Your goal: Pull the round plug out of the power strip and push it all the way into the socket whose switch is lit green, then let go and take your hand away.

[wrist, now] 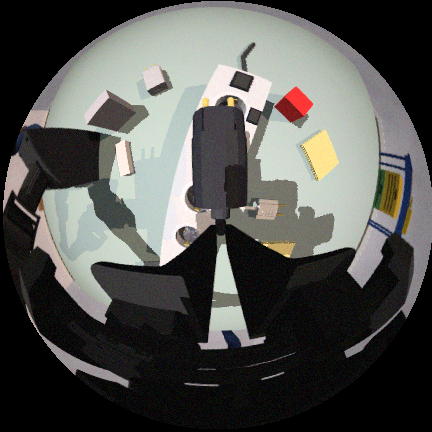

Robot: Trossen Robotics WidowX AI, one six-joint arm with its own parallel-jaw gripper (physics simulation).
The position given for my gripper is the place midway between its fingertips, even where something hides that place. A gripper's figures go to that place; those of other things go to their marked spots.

Scene:
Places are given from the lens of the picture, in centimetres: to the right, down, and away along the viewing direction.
my gripper (220,229): 0, 1, 10
round black plug (218,145): 0, -4, 6

